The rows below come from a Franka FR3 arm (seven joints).
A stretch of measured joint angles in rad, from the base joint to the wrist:
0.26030, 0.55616, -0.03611, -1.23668, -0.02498, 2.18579, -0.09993
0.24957, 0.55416, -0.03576, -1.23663, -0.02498, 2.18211, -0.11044
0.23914, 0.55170, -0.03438, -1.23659, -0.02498, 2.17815, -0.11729
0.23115, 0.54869, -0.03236, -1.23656, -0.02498, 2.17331, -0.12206
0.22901, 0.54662, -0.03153, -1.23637, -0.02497, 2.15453, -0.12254
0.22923, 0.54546, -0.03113, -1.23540, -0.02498, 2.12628, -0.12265
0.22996, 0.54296, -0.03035, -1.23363, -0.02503, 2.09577, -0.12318
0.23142, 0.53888, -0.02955, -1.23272, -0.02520, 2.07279, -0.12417
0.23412, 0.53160, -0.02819, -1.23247, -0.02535, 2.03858, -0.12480
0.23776, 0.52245, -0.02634, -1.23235, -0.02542, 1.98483, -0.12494
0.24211, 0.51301, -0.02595, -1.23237, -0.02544, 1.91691, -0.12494
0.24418, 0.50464, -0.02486, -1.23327, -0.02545, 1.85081, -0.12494
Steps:
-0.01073, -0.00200, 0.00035, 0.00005, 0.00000, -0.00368, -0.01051
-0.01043, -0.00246, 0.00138, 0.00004, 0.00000, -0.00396, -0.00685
-0.00799, -0.00301, 0.00202, 0.00003, 0.00000, -0.00484, -0.00477
-0.00214, -0.00207, 0.00083, 0.00019, 0.00001, -0.01878, -0.00048
0.00022, -0.00116, 0.00040, 0.00097, -0.00001, -0.02825, -0.00011
0.00073, -0.00250, 0.00078, 0.00177, -0.00005, -0.03051, -0.00053
0.00146, -0.00408, 0.00080, 0.00091, -0.00017, -0.02298, -0.00099
0.00270, -0.00728, 0.00136, 0.00025, -0.00015, -0.03421, -0.00063
0.00364, -0.00915, 0.00185, 0.00012, -0.00007, -0.05375, -0.00014
0.00435, -0.00944, 0.00039, -0.00002, -0.00002, -0.06792, 0.00000
0.00207, -0.00837, 0.00109, -0.00090, -0.00001, -0.06610, 0.00000

